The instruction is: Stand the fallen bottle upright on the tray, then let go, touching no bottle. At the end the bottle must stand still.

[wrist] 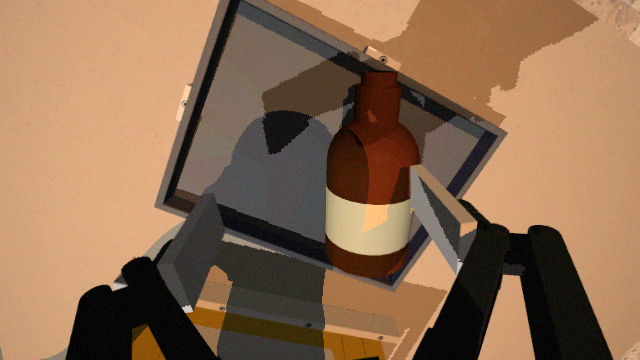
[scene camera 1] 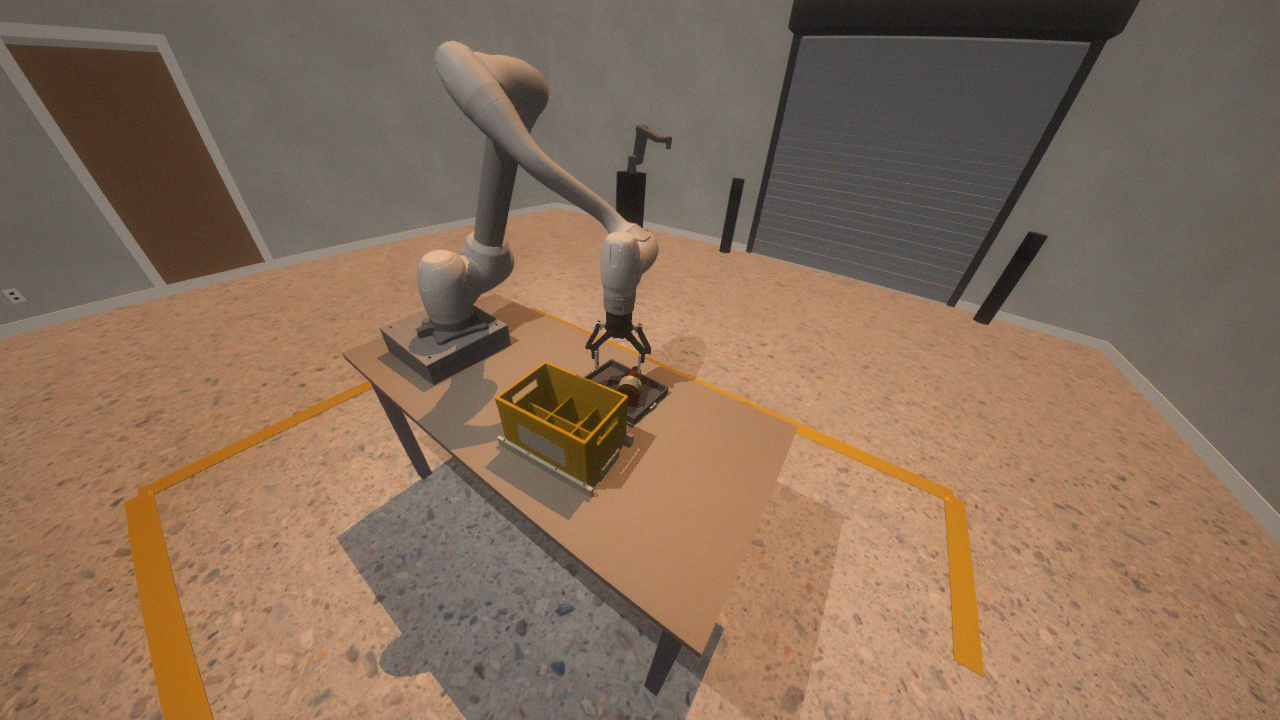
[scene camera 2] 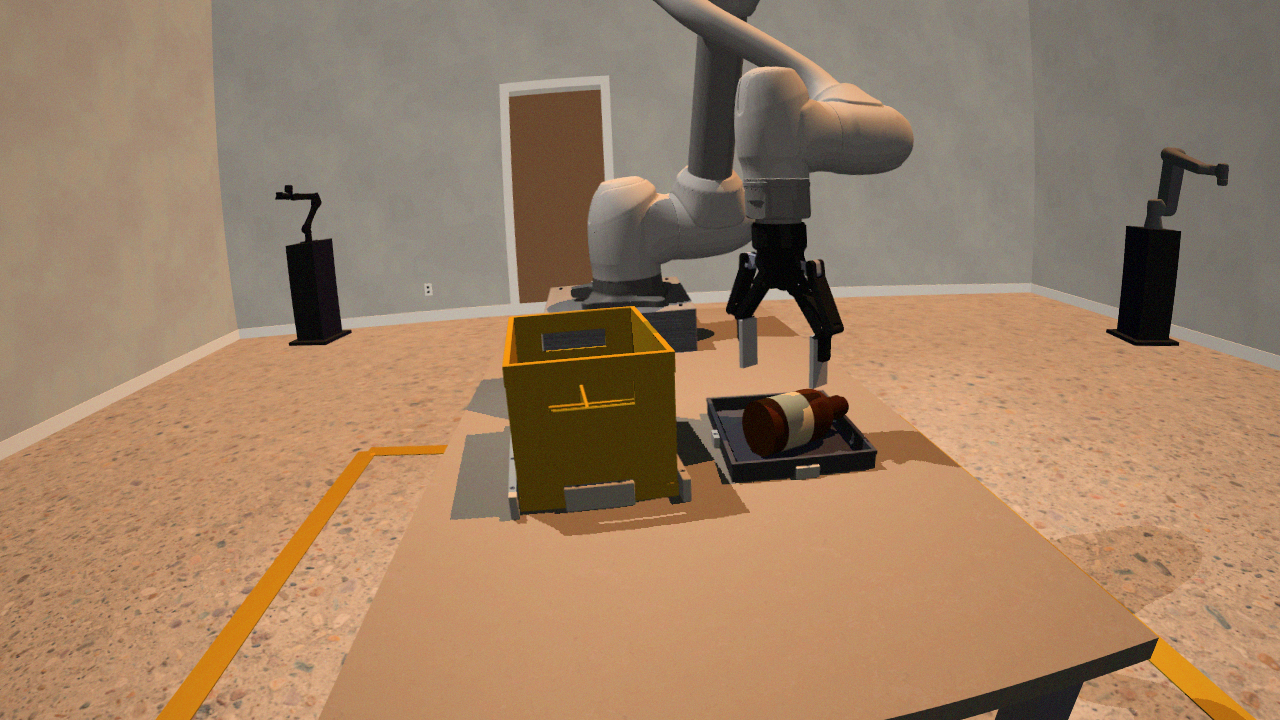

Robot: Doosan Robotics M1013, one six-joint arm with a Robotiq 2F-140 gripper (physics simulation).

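Places are measured from the arm's base along level axes (x ahead, y right, z down), in centimetres.
Where they show: gripper, fingertip midpoint: (wrist: pixel 314 199) (scene camera 1: pixel 617 368) (scene camera 2: pixel 781 375); arm's base at its link origin: (scene camera 1: pixel 455 325) (scene camera 2: pixel 628 298).
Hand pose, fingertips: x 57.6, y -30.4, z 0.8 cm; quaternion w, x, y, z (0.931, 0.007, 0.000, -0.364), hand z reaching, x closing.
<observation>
Things, the pixels of their top centre, and the offset from my fingertips. Level surfaces: height alone.
- brown bottle at its top centre: (wrist: pixel 382 190) (scene camera 2: pixel 804 390) (scene camera 1: pixel 632 373) dx +3.9, dy -2.8, dz +1.0 cm
- dark tray at its top centre: (wrist: pixel 328 170) (scene camera 2: pixel 784 421) (scene camera 1: pixel 621 385) dx +1.5, dy -0.5, dz +6.3 cm
- yellow crate at its top centre: (scene camera 2: pixel 578 331) (scene camera 1: pixel 562 396) dx +8.6, dy +26.1, dz -8.6 cm
- brown table at its surface level: dz +8.9 cm
The brown bottle (scene camera 1: pixel 630 388) (scene camera 2: pixel 799 420) (wrist: pixel 368 225) with a cream label lies on its side in the dark tray (scene camera 1: pixel 652 394) (scene camera 2: pixel 769 468) (wrist: pixel 225 85). In the wrist view its neck points to the tray's far rim and its base overlaps the near rim; whether it touches a rim I cannot tell. My gripper (scene camera 1: pixel 618 362) (scene camera 2: pixel 782 371) (wrist: pixel 314 199) is wide open and empty, above the tray. In the wrist view the bottle is off centre, close beside the right finger, whose pad slightly overlaps its edge; contact cannot be told.
A yellow crate (scene camera 1: pixel 547 440) (scene camera 2: pixel 590 429) with dividers stands beside the tray on the brown table (scene camera 1: pixel 689 501) (scene camera 2: pixel 680 608), between pale fixture rails. The arm's base block (scene camera 1: pixel 447 347) stands at the table's far end. Small light brackets hold the tray's sides.
</observation>
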